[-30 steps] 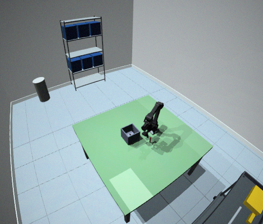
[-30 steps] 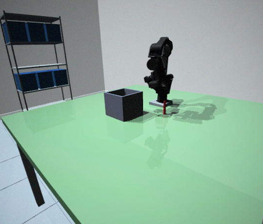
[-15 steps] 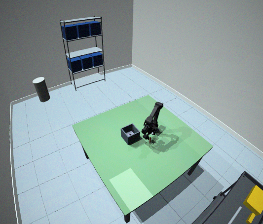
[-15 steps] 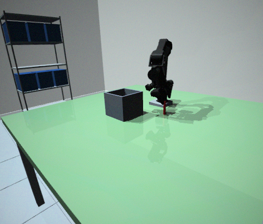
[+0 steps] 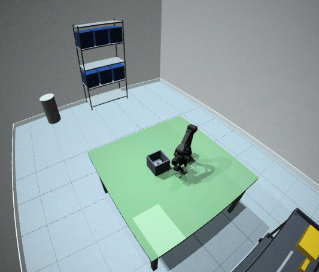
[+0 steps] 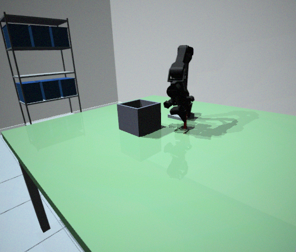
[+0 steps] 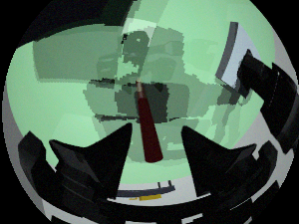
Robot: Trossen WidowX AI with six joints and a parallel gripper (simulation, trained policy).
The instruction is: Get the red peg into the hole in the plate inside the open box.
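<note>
Right now my gripper tip is 19 cm short of the grey plate and 15 cm to the left of it. From my gripper tip the other things lie so: red peg (1 cm ahead).
</note>
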